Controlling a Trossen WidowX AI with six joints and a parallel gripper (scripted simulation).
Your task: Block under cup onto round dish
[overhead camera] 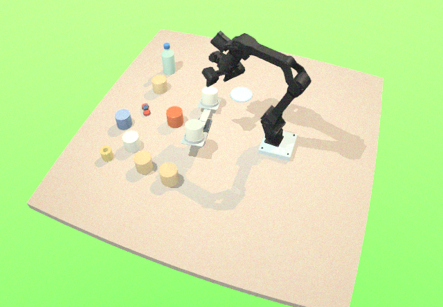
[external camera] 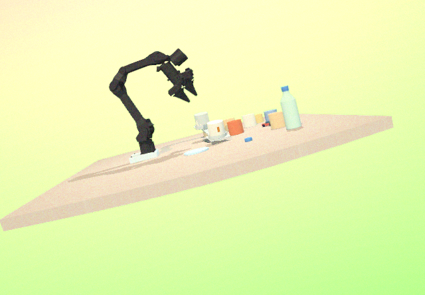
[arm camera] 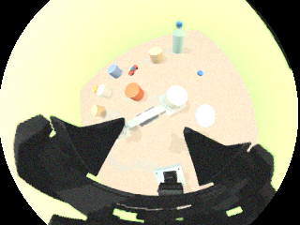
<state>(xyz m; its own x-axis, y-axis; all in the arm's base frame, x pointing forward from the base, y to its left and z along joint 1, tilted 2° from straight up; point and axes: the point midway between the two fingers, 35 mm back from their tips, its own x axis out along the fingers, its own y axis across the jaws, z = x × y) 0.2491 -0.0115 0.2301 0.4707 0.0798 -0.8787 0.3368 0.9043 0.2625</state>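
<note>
The pale green block lies 7 cm ahead of my gripper tip, 6 cm to the right of it and 17 cm below it. From my gripper tip the other things lie so: blue cap: 18 cm ahead, 25 cm to the right, 21 cm below; then round dish: 2 cm behind, 20 cm to the right, 21 cm below; then orange cylinder: 15 cm ahead, 11 cm to the left, 18 cm below.
</note>
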